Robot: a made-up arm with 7 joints. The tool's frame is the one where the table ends. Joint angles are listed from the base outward.
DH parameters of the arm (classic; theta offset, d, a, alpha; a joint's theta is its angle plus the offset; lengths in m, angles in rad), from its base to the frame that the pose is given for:
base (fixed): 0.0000 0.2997 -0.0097 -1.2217
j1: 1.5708 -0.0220 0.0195 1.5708
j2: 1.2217 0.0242 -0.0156 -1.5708
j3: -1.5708 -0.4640 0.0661 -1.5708
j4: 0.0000 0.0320 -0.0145 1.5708
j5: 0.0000 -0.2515 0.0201 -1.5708
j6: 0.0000 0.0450 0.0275 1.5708
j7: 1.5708 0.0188 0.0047 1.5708
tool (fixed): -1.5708 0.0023 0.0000 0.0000
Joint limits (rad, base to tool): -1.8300..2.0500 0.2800..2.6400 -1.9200..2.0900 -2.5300..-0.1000 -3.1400..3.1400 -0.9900..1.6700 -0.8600..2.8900
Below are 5 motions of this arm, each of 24 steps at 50 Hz.
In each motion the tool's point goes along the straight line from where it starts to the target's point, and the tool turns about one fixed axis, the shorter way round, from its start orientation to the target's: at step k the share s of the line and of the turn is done. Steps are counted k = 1, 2, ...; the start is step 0. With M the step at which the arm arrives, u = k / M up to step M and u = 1 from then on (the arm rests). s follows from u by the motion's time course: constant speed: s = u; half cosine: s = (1 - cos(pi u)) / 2; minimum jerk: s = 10 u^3 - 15 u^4 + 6 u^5.
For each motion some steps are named. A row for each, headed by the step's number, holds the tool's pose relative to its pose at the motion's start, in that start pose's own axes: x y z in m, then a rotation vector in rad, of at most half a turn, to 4 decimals.
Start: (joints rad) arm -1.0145 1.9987 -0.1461 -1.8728 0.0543 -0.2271 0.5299
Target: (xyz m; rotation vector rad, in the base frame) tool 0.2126 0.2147 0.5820 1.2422 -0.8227 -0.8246
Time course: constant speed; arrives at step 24
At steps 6, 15, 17, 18, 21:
6: 0.0047 -0.0336 -0.0053 -0.1200 -0.0595 -0.0896
15: 0.0117 -0.0840 -0.0134 -0.3001 -0.1487 -0.2241
17: 0.0133 -0.0952 -0.0152 -0.3401 -0.1685 -0.2540
18: 0.0140 -0.1008 -0.0160 -0.3601 -0.1785 -0.2689
21: 0.0164 -0.1176 -0.0187 -0.4201 -0.2082 -0.3137

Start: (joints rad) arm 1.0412 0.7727 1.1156 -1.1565 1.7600 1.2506 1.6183
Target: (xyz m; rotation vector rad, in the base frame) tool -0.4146 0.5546 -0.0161 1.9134 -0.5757 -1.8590
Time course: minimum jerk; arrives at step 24
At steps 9, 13, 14, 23, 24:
9: 0.0368 0.0136 0.0305 -0.0544 -0.1306 0.2212
13: 0.0772 0.0286 0.0641 -0.1142 -0.2742 0.4645
14: 0.0873 0.0323 0.0725 -0.1291 -0.3101 0.5253
23: 0.1335 0.0494 0.1109 -0.1975 -0.4742 0.8034
24: 0.1336 0.0495 0.1110 -0.1976 -0.4746 0.8039

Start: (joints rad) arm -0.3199 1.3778 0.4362 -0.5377 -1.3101 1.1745 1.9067
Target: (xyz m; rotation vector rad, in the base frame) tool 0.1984 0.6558 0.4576 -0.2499 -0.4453 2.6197
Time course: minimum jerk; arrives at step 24
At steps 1, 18, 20, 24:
1: 0.0001 0.0000 0.0001 0.0000 0.0004 0.0004
18: 0.1402 0.0426 0.0777 0.0469 0.4677 0.5454
20: 0.1508 0.0459 0.0836 0.0504 0.5032 0.5867
24: 0.1563 0.0475 0.0867 0.0523 0.5217 0.6083

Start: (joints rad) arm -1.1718 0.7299 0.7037 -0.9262 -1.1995 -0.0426 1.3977
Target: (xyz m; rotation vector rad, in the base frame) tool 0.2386 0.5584 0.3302 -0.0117 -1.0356 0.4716
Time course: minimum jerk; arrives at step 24
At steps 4, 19, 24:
4: -0.0044 0.0123 0.0044 0.0026 -0.0087 -0.0027
19: -0.1166 0.3249 0.1149 0.0683 -0.2290 -0.0720
24: -0.1247 0.3473 0.1228 0.0730 -0.2448 -0.0770

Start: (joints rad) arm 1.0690 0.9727 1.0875 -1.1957 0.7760 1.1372 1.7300
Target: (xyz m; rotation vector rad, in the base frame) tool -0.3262 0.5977 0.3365 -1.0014 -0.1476 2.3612
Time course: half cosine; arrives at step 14
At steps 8, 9, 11, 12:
8: -0.0075 0.0078 0.0593 0.0676 -0.1525 0.0723
9: -0.0088 0.0092 0.0696 0.0792 -0.1788 0.0848
11: -0.0109 0.0114 0.0865 0.0985 -0.2222 0.1054
12: -0.0117 0.0122 0.0923 0.1050 -0.2371 0.1124

